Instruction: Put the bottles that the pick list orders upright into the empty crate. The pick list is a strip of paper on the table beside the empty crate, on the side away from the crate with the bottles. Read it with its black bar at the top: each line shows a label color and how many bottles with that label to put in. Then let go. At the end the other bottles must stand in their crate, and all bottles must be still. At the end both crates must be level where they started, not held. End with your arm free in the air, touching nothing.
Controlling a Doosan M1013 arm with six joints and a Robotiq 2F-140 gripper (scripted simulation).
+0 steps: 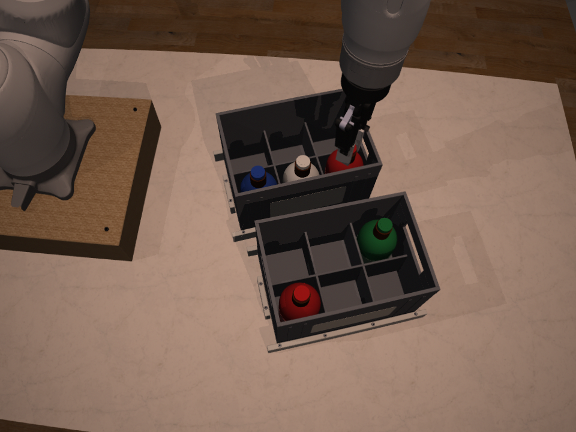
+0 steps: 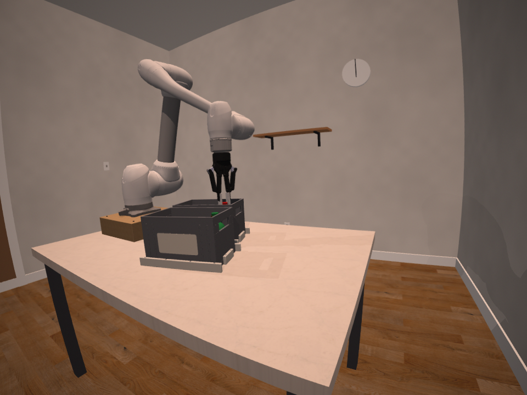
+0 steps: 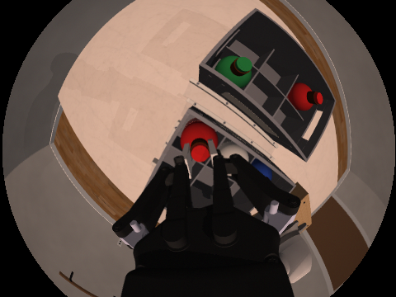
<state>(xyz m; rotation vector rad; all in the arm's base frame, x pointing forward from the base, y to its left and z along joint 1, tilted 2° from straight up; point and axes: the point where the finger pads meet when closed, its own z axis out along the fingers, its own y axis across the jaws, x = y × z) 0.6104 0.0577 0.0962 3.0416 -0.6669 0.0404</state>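
Now: hand 8 cm past the white bottle, 3 cm to the left of it and 10 cm above it. From my hand the other things lie so: blue bottle 16 cm behind, 7 cm to the right, 10 cm below; then green bottle 8 cm ahead, 14 cm to the right, 10 cm below; then pick list 16 cm behind, 14 cm to the left, 18 cm below.
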